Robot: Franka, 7 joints.
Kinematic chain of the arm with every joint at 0, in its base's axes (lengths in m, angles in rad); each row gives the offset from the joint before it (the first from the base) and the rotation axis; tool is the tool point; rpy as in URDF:
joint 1: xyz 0 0 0.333 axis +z
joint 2: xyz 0 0 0 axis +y
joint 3: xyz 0 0 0.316 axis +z
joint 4: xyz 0.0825 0 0 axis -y
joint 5: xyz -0.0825 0 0.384 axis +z
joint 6: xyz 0 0 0 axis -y
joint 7: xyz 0.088 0 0 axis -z
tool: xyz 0 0 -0.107 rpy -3.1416 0 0
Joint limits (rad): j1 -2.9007..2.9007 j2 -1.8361..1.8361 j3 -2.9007..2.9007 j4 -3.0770..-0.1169 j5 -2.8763..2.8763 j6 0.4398..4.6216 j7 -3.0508..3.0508
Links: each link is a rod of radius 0.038 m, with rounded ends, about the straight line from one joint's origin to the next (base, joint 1, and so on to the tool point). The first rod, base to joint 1, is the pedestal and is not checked.
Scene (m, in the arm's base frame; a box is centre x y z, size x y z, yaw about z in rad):
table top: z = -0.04
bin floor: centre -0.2 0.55 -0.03 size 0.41 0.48 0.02 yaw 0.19
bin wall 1: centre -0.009 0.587 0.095 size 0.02 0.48 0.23 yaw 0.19
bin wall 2: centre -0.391 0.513 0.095 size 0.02 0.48 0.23 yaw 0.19
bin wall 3: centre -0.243 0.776 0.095 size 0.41 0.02 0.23 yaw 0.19
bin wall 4: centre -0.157 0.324 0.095 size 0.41 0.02 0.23 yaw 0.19
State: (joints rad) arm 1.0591 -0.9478 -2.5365 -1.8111 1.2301 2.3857 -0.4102
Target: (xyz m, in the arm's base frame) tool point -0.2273 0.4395 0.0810
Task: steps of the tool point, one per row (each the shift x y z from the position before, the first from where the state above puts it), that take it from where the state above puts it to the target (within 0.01 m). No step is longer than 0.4 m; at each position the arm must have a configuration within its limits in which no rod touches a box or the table.
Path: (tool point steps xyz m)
1: 0.2257 -0.0228 0.2292
2: 0.1890 0.1404 0.2395
3: 0.0726 0.2554 0.2044
4: 0.0026 0.3498 0.0111
5: -0.1418 0.3099 -0.0874
6: -0.2369 0.1785 -0.1747
7: -0.2419 0.0008 -0.2207
8: -0.1563 -0.1570 -0.2078

